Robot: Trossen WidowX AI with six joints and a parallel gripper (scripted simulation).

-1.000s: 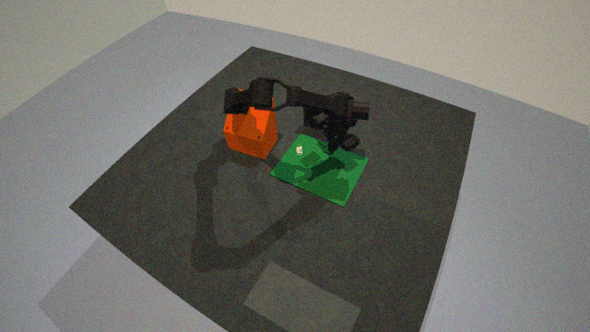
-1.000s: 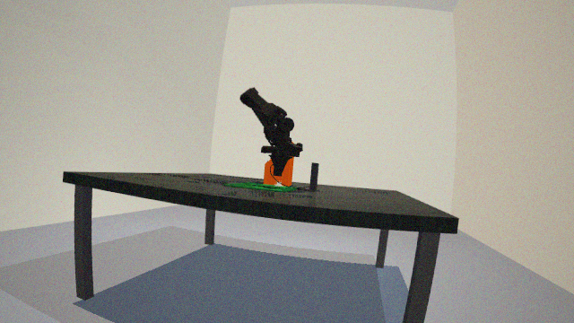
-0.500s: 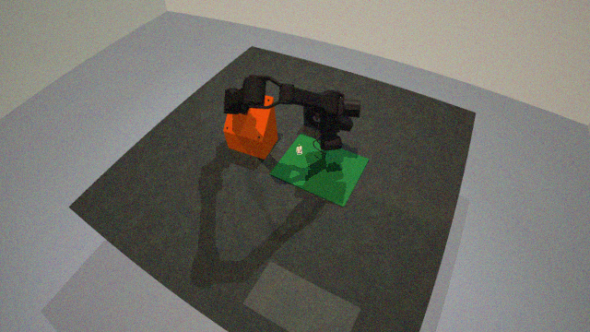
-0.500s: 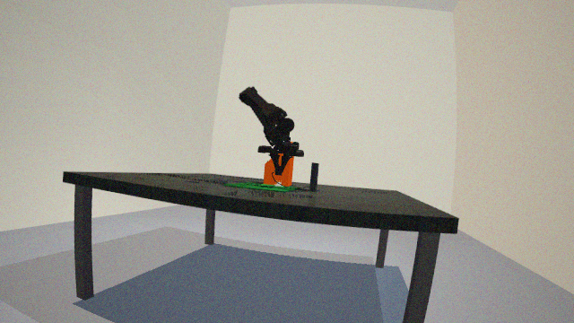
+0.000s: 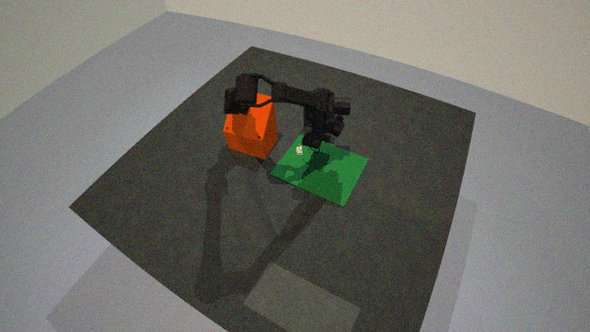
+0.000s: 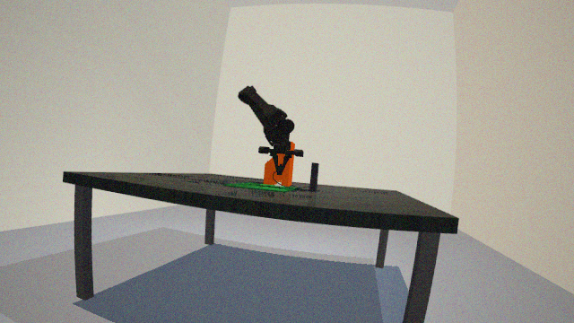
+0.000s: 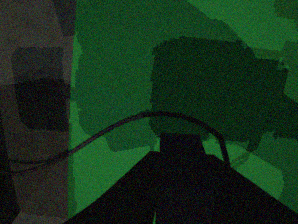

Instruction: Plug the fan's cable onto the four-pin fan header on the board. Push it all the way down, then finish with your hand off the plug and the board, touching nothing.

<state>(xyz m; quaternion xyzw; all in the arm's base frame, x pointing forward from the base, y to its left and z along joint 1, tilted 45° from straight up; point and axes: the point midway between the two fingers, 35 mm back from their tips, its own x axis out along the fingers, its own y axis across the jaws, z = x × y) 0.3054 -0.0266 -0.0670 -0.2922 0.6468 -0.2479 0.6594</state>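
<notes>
Right now my gripper tip is 3 cm short of the green board, 5 cm to the left of it and 8 cm above it. Also, from my gripper tip: dark fan plug (1 cm behind, 1 cm above); dark square fan (6 cm behind, 14 cm to the left, 1 cm below).
</notes>
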